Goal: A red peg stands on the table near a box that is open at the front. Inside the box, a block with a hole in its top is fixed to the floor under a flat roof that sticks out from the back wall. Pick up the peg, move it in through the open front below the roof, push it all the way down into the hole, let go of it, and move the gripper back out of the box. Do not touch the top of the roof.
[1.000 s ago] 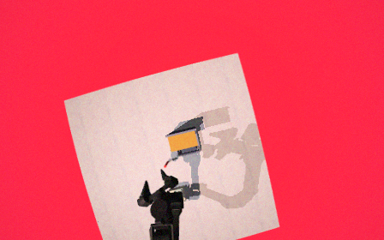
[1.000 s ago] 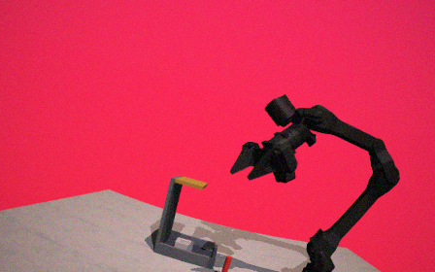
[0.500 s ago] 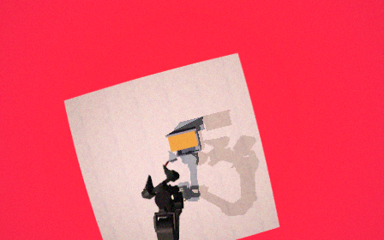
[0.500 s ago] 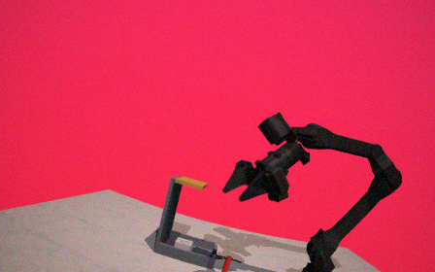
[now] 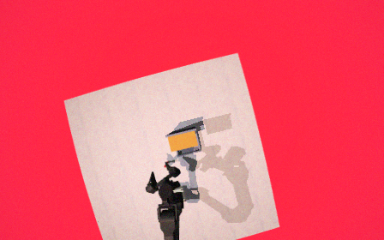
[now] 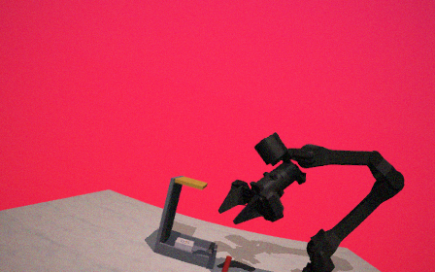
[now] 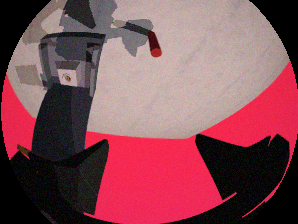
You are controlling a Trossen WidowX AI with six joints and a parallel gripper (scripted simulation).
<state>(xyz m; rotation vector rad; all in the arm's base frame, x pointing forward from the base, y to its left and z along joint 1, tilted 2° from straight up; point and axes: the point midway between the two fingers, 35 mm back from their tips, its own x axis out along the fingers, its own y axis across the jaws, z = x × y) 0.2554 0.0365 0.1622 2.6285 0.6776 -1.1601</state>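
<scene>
My gripper tip is 30 mm past the red peg, 10 mm to the left of it and 140 mm above it. From my gripper tip the other things lie so: box's back wall: 170 mm ahead, 150 mm to the right, 60 mm below; orange roof: 130 mm ahead, 150 mm to the right, 40 mm above.
</scene>
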